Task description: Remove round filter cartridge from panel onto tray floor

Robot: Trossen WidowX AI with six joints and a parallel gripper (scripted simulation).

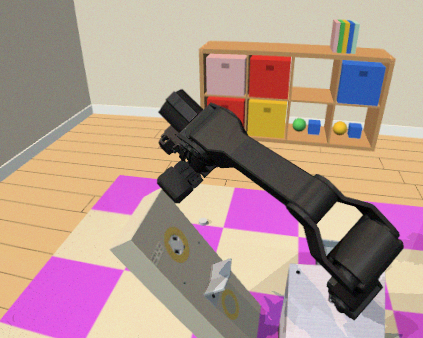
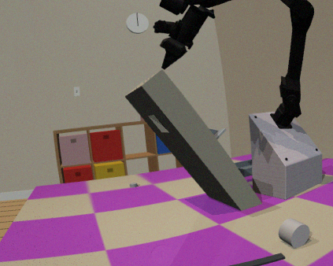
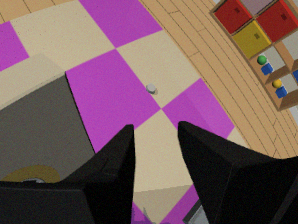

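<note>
My gripper tip is 3 cm short of the white round filter cartridge, 10 cm to the right of it and 14 cm above it. From my gripper tip the other things lie so: grey tray-like bracket: 7 cm behind, 10 cm to the left, 23 cm below.
</note>
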